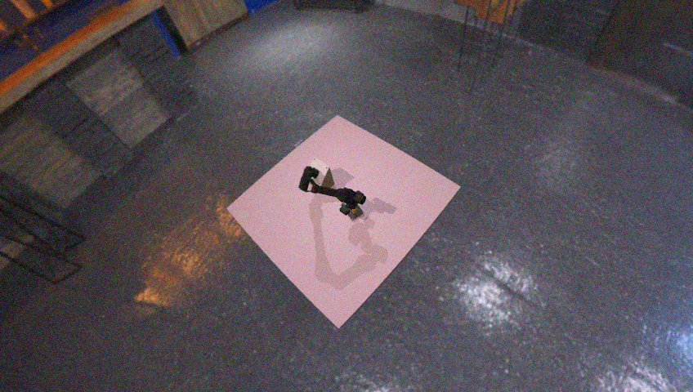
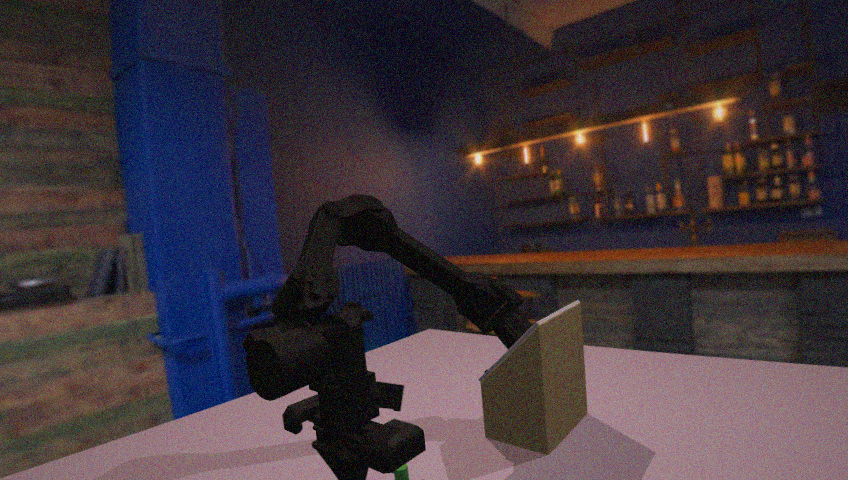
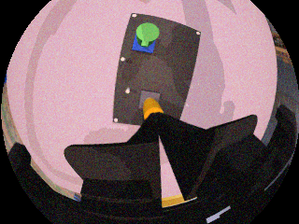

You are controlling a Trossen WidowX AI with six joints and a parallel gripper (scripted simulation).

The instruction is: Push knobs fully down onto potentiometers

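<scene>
The orange knob is 1 cm below my gripper tip.
</scene>
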